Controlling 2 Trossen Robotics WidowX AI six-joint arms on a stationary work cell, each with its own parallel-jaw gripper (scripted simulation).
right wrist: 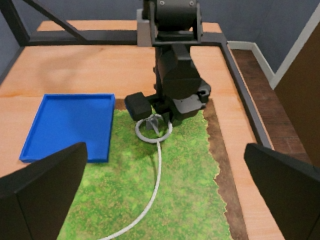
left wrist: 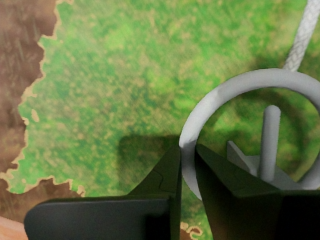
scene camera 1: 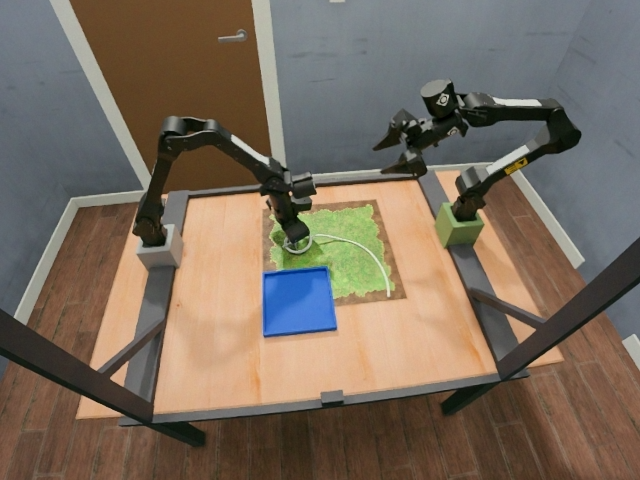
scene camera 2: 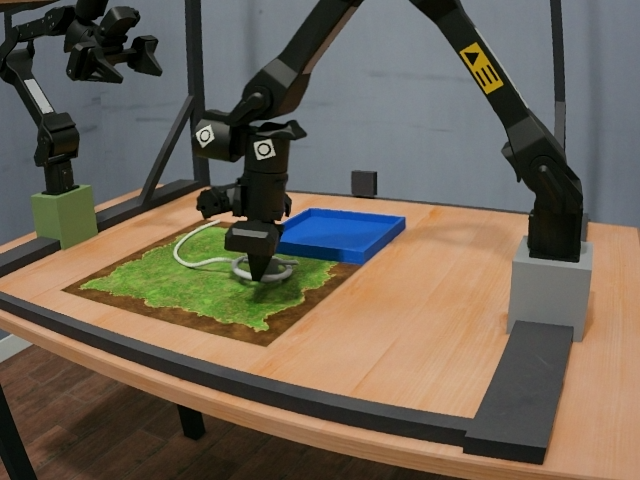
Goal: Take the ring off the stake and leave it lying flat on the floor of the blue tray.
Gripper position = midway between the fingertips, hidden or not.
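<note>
Left gripper [scene camera 2: 257, 279], right gripper [scene camera 2: 142, 77], blue tray [scene camera 2: 351, 237]. Blue tray [right wrist: 62, 119], left gripper [right wrist: 168, 123], right gripper [right wrist: 167, 150]. Left gripper [left wrist: 186, 151]; blue tray out of frame in the left wrist view. Blue tray [scene camera 1: 292, 299], left gripper [scene camera 1: 292, 233], right gripper [scene camera 1: 376, 160].
</note>
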